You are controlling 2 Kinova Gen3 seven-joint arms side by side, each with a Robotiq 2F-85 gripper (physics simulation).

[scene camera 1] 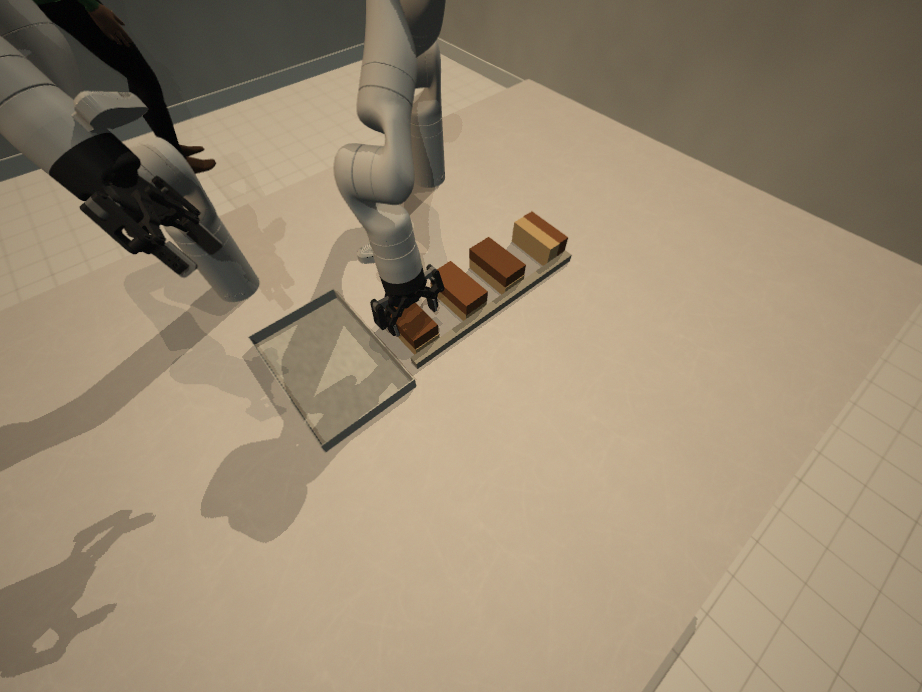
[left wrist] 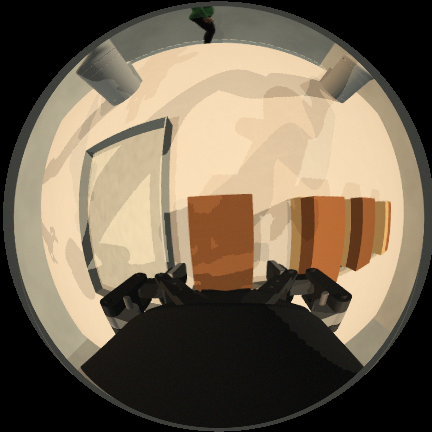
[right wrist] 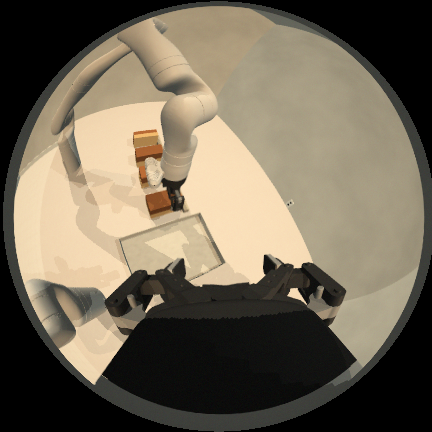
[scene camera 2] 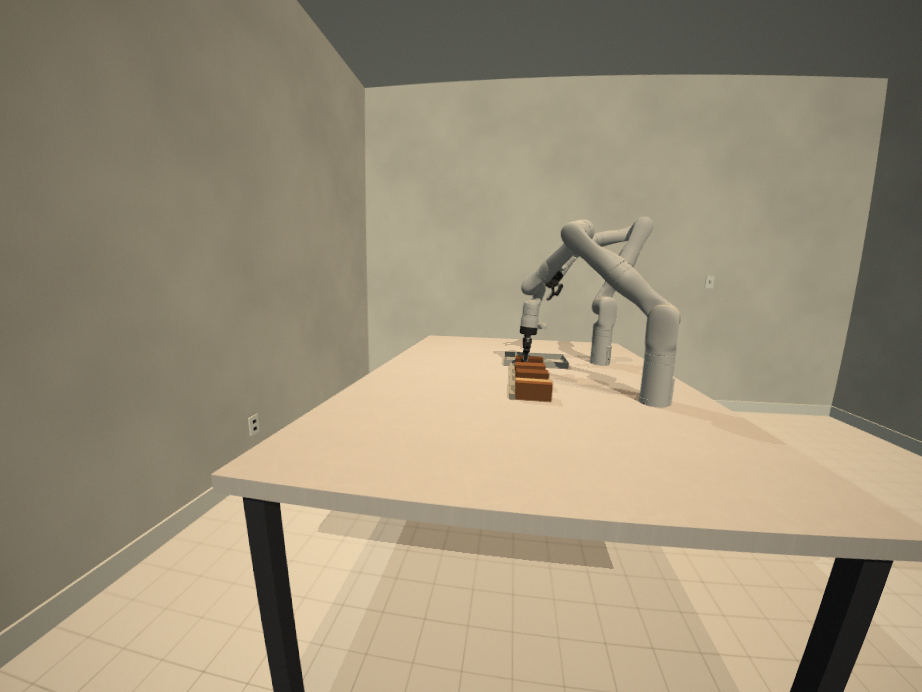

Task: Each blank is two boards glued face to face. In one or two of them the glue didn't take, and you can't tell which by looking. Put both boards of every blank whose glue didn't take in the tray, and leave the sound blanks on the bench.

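Note:
Four two-board blanks stand in a row. The blank nearest the tray, the second and the third have the dark board on top of the light one. The far blank has its boards side by side, upright. My left gripper is open above the nearest blank, a finger toward each side. The tray is empty. My right gripper is open, high up and away from the blanks.
A low pale strip runs along one end of the blanks. The tray lies beside the row's near end. The right arm's base stands beyond the tray in scene camera 1. A person is beyond the bench.

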